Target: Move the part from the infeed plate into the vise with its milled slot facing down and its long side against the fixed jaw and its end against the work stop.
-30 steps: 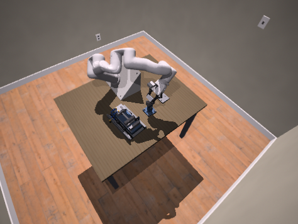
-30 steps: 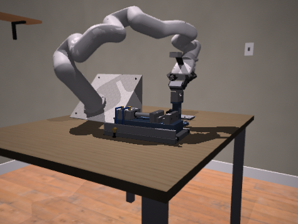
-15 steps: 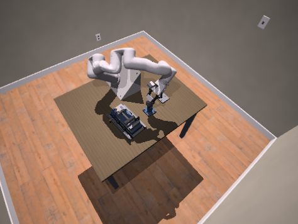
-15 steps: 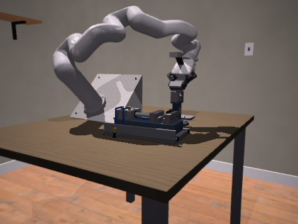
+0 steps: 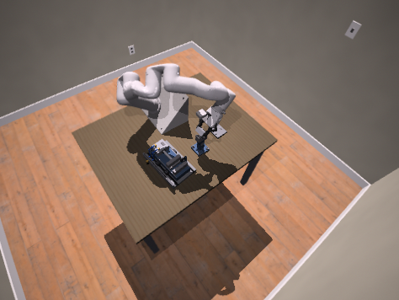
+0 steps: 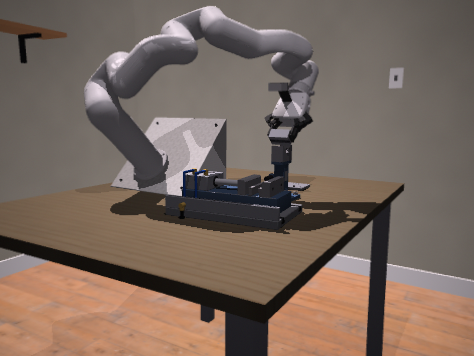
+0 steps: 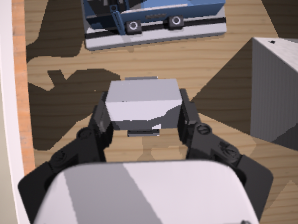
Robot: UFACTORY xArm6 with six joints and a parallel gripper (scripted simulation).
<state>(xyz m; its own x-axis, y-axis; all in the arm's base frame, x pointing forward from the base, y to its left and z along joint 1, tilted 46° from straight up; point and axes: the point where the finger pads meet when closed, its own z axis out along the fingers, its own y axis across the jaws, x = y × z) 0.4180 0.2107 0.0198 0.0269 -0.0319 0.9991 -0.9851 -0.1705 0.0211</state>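
Right now my hand is 1 cm to the left of the part and 1 cm above it. The rest, counted from my hand: moving jaw: 22 cm to the right, 11 cm below, 5 cm ahead; then cylinder rod: 24 cm to the right, 11 cm below; then work stop: 17 cm to the right, 10 cm below, 7 cm ahead.
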